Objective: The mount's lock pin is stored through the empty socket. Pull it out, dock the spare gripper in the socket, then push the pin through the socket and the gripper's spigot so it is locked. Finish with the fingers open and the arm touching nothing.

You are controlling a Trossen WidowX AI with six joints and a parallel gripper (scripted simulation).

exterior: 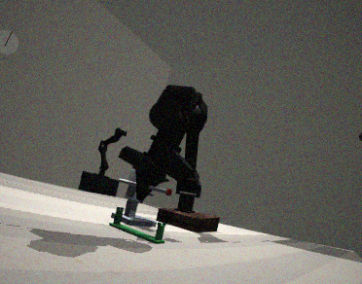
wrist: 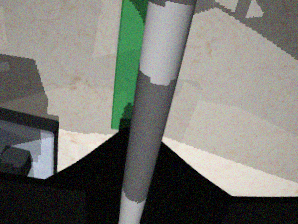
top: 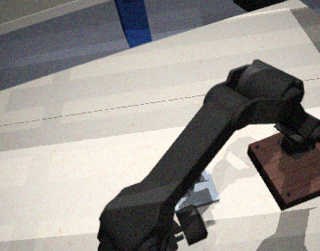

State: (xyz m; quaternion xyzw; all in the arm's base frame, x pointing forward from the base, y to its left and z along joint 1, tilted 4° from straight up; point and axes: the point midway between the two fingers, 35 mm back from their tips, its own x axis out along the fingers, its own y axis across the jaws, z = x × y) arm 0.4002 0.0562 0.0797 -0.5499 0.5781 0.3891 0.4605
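Right now the green rack is 10 mm to the left of my gripper tip and 50 mm below it. Also, from my gripper tip: spare gripper (120 mm behind, 90 mm to the right, 50 mm above); then grey mount (120 mm behind, 80 mm to the right, 30 mm below).
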